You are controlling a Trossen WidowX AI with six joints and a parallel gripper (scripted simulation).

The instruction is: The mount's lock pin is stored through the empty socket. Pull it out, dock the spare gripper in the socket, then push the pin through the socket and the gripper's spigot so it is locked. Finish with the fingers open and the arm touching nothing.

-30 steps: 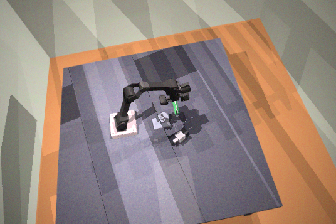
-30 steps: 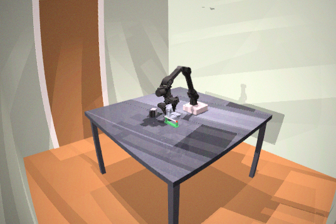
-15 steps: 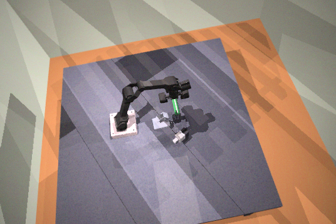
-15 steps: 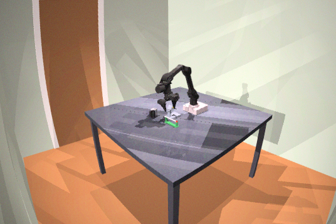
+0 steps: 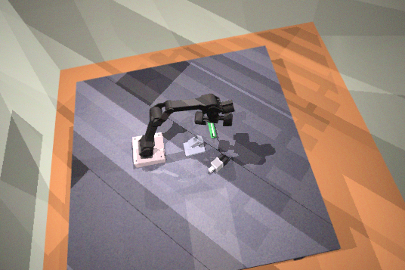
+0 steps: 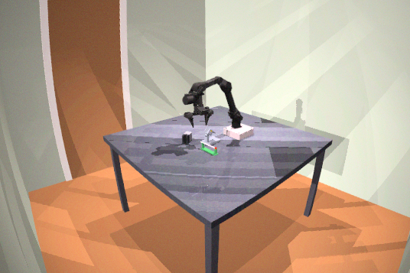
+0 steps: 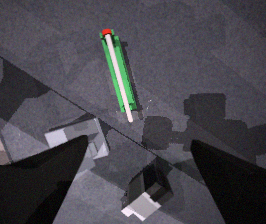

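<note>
Now: gripper tip 1 cm past the spare gripper, 17 cm to the left of it and 13 cm above it. From my gripper tip the other things lie so: green bracket: 2 cm behind, 7 cm to the left, 14 cm below; grey mount: 11 cm behind, 5 cm to the right, 11 cm below.
</note>
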